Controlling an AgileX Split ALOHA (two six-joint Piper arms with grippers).
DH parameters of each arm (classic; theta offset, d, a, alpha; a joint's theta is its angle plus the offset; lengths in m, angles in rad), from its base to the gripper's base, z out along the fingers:
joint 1: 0 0.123 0 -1.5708
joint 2: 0.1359 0 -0.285 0
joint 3: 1.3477 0 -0.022 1.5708
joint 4: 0 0.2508 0 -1.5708
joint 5: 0 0 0.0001 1.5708
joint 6: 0 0.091 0 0
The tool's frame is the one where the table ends.
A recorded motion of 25 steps. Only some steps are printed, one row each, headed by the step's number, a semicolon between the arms.
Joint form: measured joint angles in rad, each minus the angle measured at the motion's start. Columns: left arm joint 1, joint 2, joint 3, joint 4, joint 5, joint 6; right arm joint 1, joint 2, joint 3, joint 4, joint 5, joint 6.
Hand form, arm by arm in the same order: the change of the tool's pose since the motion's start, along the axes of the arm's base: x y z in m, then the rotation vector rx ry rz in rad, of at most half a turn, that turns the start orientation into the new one. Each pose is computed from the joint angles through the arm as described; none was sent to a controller.
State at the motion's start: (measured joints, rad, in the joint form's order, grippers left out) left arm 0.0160 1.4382 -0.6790 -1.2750 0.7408 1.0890; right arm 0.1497 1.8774 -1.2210 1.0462 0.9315 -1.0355
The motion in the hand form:
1: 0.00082 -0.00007 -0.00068 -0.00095 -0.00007 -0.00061; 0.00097 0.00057 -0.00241 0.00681 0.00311 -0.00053
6: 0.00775 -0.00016 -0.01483 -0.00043 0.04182 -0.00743; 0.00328 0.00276 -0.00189 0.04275 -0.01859 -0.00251
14: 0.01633 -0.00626 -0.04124 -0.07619 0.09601 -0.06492; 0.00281 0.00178 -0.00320 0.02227 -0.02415 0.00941
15: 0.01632 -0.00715 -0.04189 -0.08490 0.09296 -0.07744; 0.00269 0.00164 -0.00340 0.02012 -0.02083 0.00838
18: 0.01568 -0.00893 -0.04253 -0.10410 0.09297 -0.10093; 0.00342 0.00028 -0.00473 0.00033 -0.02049 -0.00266
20: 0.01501 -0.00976 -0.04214 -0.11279 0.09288 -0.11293; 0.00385 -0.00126 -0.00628 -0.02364 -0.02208 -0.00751
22: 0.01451 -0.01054 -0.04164 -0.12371 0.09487 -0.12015; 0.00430 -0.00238 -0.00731 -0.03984 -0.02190 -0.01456
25: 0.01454 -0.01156 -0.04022 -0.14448 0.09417 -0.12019; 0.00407 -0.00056 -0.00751 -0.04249 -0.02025 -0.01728
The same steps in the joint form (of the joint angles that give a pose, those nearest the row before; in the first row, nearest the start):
1: 0.0000 0.0047 -0.0012 -0.0044 0.0000 0.0055; 0.0000 0.0081 0.0000 0.0115 0.0000 -0.0087
6: 0.0000 0.0679 -0.0074 -0.0162 0.0000 0.0288; 0.0000 0.0147 0.0000 0.0672 -0.0015 -0.0548
14: 0.0000 0.1951 -0.0074 -0.1214 0.0750 0.1578; 0.0000 0.0147 0.0000 0.0442 -0.0045 -0.0567
15: 0.0000 0.2009 -0.0074 -0.1289 0.0882 0.1732; 0.0000 0.0147 0.0000 0.0404 -0.0044 -0.0516
18: 0.0000 0.2093 -0.0074 -0.1364 0.1165 0.1906; 0.0000 0.0147 0.0000 0.0210 -0.0205 -0.0360
20: 0.0000 0.2103 -0.0074 -0.1363 0.1307 0.1951; 0.0000 0.0147 0.0000 -0.0043 -0.0346 -0.0229
22: 0.0000 0.2112 -0.0074 -0.1386 0.1436 0.1958; 0.0000 0.0147 0.0000 -0.0215 -0.0460 -0.0102
25: 0.0000 0.2112 -0.0074 -0.1537 0.1589 0.1976; 0.0059 0.0147 0.0000 -0.0237 -0.0523 -0.0023

